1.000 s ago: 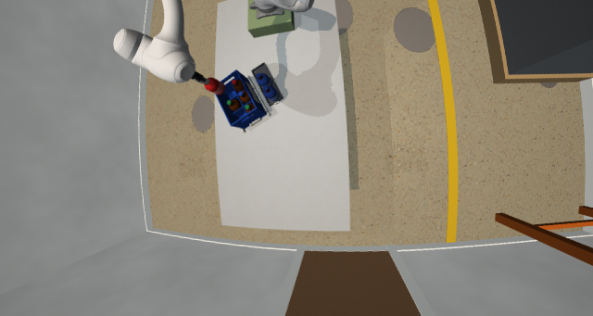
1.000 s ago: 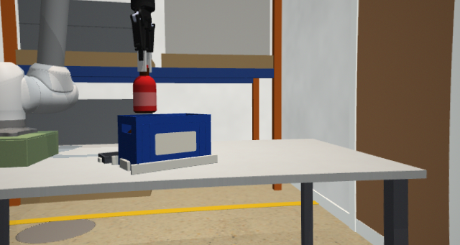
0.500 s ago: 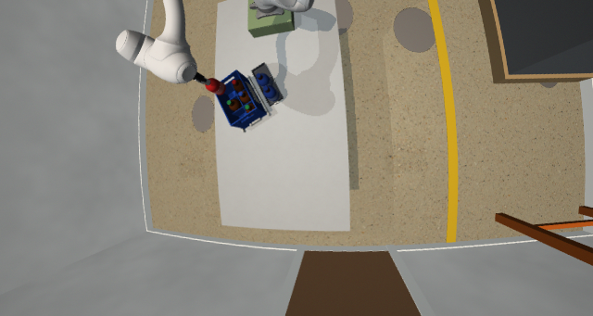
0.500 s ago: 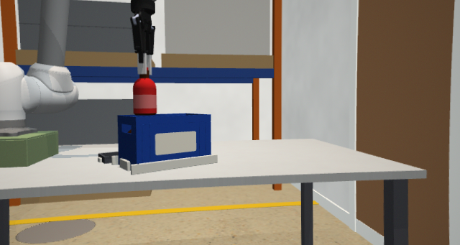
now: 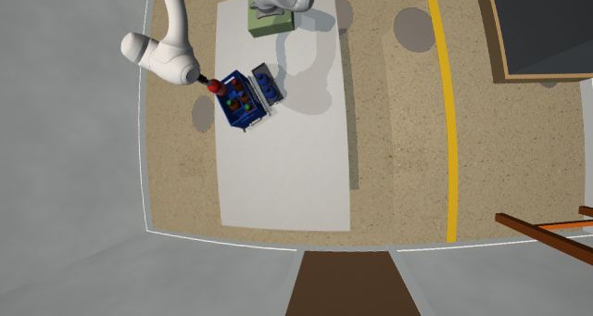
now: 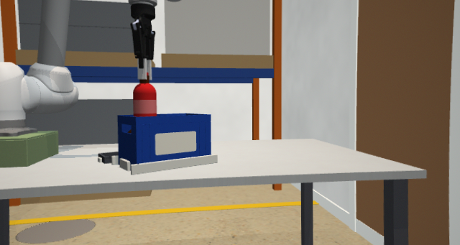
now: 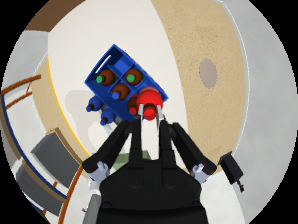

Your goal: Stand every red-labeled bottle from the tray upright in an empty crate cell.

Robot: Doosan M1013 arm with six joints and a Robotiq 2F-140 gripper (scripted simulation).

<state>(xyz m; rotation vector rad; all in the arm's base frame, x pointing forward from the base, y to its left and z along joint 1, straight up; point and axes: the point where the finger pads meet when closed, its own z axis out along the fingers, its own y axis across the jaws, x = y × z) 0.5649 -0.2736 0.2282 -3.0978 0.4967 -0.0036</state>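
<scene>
Right now the red-labeled bottle is 90 mm below my hand. Also, from my hand: blue crate 50 mm ahead, 80 mm to the left, 240 mm below.
</scene>
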